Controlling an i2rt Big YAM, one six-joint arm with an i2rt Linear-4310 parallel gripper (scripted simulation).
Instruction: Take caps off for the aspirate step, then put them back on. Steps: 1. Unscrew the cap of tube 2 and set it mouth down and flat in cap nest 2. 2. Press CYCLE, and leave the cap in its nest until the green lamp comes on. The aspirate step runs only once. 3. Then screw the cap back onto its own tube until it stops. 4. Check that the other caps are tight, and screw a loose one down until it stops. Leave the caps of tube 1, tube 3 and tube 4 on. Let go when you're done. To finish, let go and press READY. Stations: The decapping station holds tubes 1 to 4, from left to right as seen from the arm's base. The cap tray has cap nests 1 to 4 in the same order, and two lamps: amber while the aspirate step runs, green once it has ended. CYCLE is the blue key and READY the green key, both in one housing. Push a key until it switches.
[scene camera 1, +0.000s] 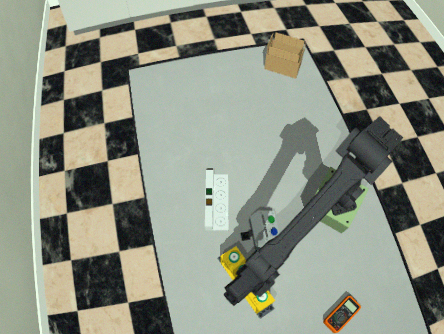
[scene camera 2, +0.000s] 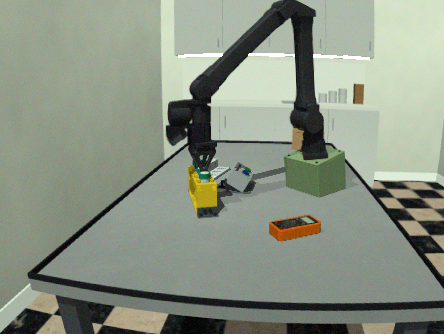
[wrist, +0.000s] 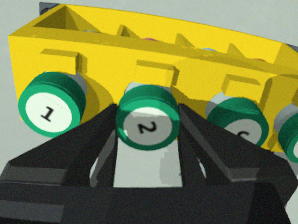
In view: my gripper (wrist: 147, 113), an orange multimeter (scene camera 2: 290, 228) and a cardboard box (scene camera 1: 286, 63).
The wrist view misses the orange multimeter: it is out of frame. The wrist view misses the cardboard box: it is out of frame.
